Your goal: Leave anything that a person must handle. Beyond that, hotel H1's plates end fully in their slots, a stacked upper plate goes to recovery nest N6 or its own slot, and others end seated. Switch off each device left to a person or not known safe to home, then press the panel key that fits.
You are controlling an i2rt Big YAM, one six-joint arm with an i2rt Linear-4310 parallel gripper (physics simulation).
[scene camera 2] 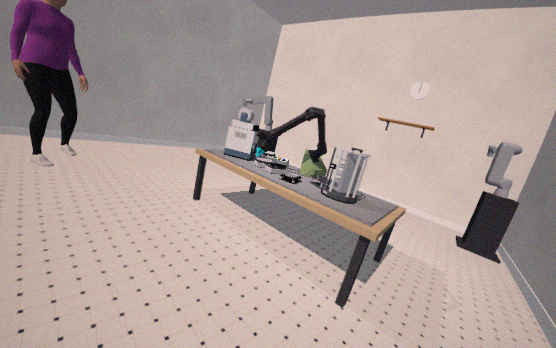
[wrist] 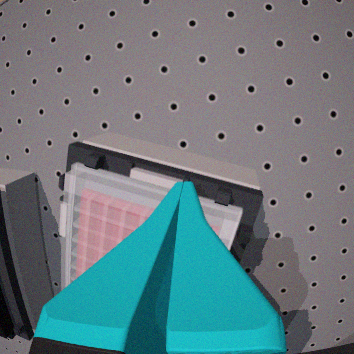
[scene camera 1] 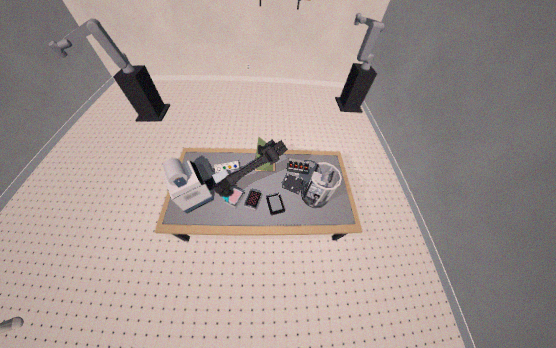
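Note:
My gripper is shut and empty, with its cyan fingertips together. In the wrist view it hangs over the far edge of a pink-filled plate with a clear rim. The plate lies on a dark nest with small clips; the fingers hide much of it, and whether it is fully seated I cannot tell. A panel with coloured keys stands behind. The round clear-walled hotel stands at the table's right. A row of switches with red-orange lights stands at the back right.
A white device stands at the left. A dark-red plate and a black frame-like nest lie front centre. A black board lies beside the hotel. A green wedge stands by the arm's base. A person stands beyond the table.

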